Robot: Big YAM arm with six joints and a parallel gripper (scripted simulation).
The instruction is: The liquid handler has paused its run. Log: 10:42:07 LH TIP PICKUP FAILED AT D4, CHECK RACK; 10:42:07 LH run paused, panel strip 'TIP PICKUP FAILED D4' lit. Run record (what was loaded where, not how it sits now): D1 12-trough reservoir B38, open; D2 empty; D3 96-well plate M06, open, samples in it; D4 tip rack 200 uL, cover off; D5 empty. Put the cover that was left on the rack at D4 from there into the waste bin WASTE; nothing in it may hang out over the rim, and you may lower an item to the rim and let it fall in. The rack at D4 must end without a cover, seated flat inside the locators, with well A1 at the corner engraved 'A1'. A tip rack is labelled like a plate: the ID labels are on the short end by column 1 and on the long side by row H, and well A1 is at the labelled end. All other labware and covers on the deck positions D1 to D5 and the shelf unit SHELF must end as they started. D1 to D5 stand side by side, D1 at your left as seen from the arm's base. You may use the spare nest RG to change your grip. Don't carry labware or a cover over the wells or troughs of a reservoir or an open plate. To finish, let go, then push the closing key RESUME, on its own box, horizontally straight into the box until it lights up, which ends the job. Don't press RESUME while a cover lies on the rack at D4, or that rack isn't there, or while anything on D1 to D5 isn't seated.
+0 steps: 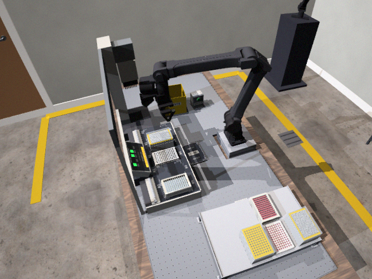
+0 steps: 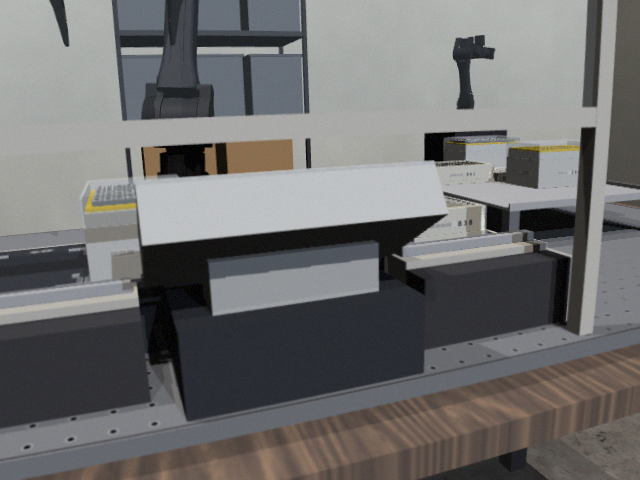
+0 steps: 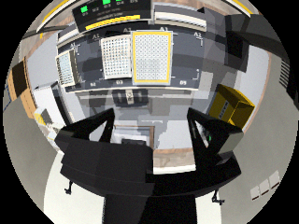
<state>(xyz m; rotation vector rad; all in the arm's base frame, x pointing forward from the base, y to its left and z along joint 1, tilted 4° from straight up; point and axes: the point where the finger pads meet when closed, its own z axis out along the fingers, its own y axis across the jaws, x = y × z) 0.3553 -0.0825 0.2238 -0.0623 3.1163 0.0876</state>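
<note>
Now: the clear cover 14 cm below my hand and 5 cm ahead of it. Round my hand: white well plate: 20 cm below, 10 cm to the left, 5 cm ahead; pipetting head: 30 cm to the right, 14 cm ahead, 13 cm above; reservoir: 29 cm to the left, 20 cm below, 4 cm ahead.
</note>
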